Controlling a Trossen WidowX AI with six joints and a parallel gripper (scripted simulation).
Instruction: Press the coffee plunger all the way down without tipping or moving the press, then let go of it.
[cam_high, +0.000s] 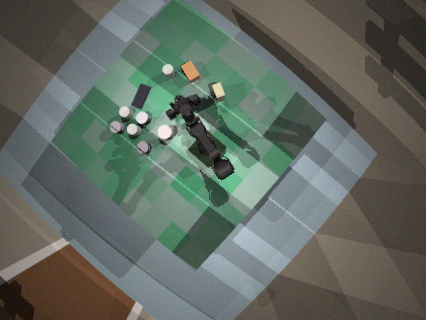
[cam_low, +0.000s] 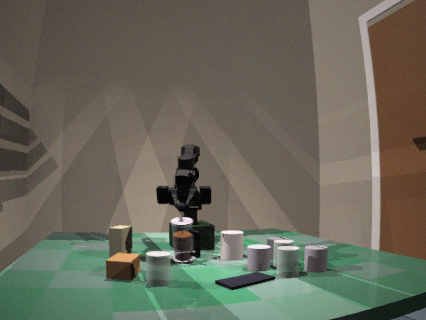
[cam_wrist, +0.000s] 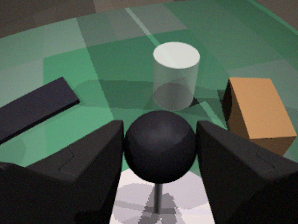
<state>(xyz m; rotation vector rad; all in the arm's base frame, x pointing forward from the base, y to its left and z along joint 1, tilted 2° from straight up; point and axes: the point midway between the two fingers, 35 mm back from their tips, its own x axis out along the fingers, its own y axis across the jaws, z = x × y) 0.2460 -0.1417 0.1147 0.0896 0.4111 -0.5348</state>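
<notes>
Right now the coffee press is 1 cm behind my gripper tip, 2 cm to the left of it and 10 cm below it. From my gripper tip the other things lie so: orange box (5 cm ahead, 20 cm to the right, 17 cm below); then dark flat slab (26 cm ahead, 7 cm to the left, 19 cm below).
</notes>
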